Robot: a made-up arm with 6 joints.
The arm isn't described. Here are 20 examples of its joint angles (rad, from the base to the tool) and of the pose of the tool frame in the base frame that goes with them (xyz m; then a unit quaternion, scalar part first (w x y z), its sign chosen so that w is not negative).
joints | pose
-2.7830 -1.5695 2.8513 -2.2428 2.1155 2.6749 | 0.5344 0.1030 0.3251 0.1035 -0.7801 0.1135 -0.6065
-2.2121 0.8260 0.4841 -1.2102 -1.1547 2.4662 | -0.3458 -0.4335 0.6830 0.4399 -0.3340 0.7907 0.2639
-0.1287 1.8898 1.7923 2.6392 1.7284 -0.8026 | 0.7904 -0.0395 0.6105 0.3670 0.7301 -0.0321 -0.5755
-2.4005 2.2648 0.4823 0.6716 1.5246 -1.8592 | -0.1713 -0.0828 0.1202 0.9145 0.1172 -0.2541 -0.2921
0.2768 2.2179 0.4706 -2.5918 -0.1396 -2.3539 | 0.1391 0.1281 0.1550 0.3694 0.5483 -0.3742 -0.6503
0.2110 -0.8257 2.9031 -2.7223 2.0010 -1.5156 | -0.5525 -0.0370 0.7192 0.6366 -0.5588 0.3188 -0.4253
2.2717 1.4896 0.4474 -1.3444 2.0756 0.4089 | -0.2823 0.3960 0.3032 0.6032 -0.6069 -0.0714 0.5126
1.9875 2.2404 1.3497 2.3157 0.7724 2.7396 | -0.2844 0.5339 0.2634 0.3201 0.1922 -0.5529 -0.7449
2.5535 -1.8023 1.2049 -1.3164 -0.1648 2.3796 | 0.5582 -0.3568 0.8359 0.9168 0.1026 -0.3208 0.2144
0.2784 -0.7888 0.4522 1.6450 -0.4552 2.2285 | -0.1345 -0.0511 1.3344 0.4031 0.1722 -0.7582 0.4828
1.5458 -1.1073 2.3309 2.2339 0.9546 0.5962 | -0.0124 -0.6535 0.6504 0.6512 -0.0524 0.5477 -0.5227
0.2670 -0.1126 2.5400 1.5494 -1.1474 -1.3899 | -0.3567 -0.0855 1.1737 0.8372 -0.0298 -0.5178 -0.1732
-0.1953 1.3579 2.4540 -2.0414 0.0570 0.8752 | 0.6139 -0.0080 1.1176 0.7885 -0.4109 -0.3347 0.3121
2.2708 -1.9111 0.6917 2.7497 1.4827 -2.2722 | 0.3650 -0.5315 0.7897 0.3521 -0.4886 -0.7401 0.2991
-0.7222 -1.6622 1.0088 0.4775 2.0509 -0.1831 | -0.5269 0.4251 0.8806 0.5808 0.2732 0.4665 0.6086
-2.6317 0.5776 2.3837 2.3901 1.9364 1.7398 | 0.0431 -0.0858 1.4194 0.9252 0.0717 0.1053 -0.3575
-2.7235 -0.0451 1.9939 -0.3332 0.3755 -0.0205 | 0.1010 0.0830 1.4415 0.1276 0.6733 -0.4299 0.5878
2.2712 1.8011 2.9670 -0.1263 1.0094 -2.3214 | -0.2551 0.4676 1.0073 0.4245 -0.6458 0.5487 -0.3189
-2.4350 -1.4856 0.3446 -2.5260 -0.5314 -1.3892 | 0.3164 0.1701 1.1402 0.7149 -0.2926 -0.3144 0.5518
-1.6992 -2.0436 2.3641 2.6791 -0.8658 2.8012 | 0.1783 0.3149 0.1860 0.7489 0.4420 0.4740 -0.1386
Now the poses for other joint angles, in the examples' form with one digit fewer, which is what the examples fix.
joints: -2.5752 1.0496 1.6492 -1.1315 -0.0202 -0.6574
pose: -0.541 -0.363 1.035 0.749 -0.338 -0.064 -0.566
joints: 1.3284 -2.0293 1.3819 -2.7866 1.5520 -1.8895
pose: -0.219 -0.605 0.494 0.826 -0.552 -0.118 0.000
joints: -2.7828 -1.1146 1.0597 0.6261 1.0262 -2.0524
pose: 0.467 0.247 1.171 0.115 -0.783 0.608 0.066
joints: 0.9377 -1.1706 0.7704 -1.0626 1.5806 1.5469
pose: -0.137 -0.265 1.311 0.970 0.163 -0.182 0.000
